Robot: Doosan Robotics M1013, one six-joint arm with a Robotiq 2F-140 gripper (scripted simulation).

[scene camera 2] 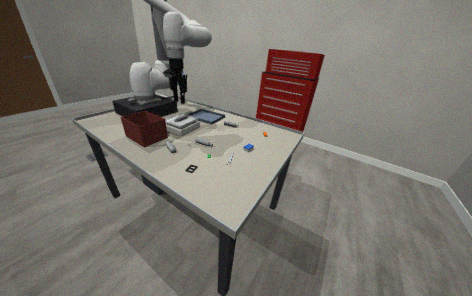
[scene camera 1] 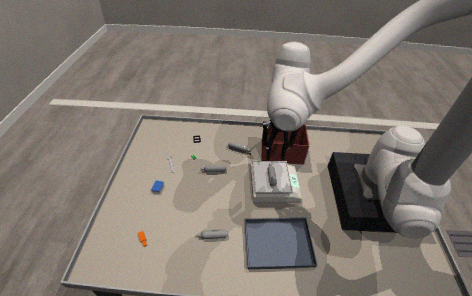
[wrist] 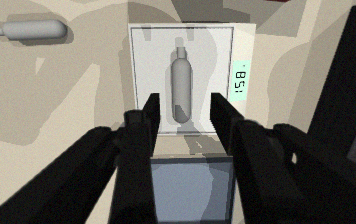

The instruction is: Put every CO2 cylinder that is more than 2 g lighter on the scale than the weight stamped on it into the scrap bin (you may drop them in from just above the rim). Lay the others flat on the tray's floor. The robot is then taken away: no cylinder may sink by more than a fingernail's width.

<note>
I see my gripper (wrist: 185, 106), a red scrap bin (scene camera 2: 144, 128), a blue-grey tray (scene camera 1: 286, 242) and a white scale (scene camera 1: 262, 191).
The red scrap bin shows as well in scene camera 1 (scene camera 1: 296, 154). The white scale is seen too in the wrist view (wrist: 220, 54).
</note>
